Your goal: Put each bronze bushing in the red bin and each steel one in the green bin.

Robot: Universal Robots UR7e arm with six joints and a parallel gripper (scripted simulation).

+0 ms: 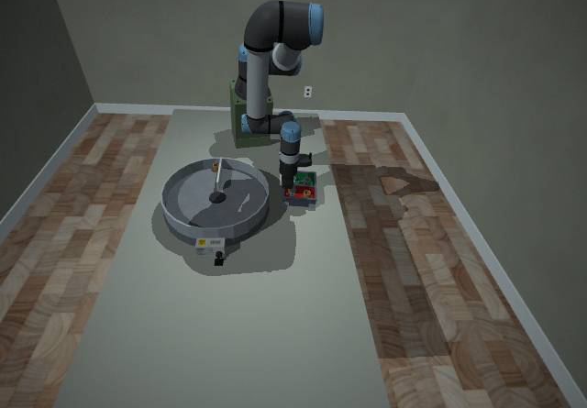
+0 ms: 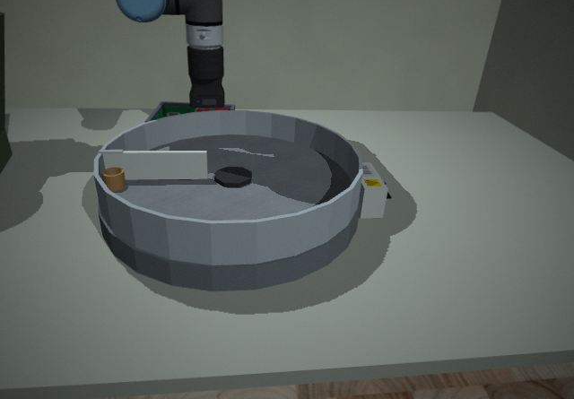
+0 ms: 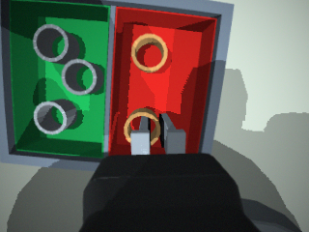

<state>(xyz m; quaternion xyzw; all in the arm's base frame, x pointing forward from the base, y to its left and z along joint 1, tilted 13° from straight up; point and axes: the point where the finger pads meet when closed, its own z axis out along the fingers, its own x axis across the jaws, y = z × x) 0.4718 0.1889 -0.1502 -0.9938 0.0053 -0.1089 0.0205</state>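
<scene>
Now: hand 40 mm past the bin, 40 mm to the right of it and 20 mm above it. Also, from my hand: turntable: 50 mm ahead, 310 mm to the right, 10 mm above.
</scene>
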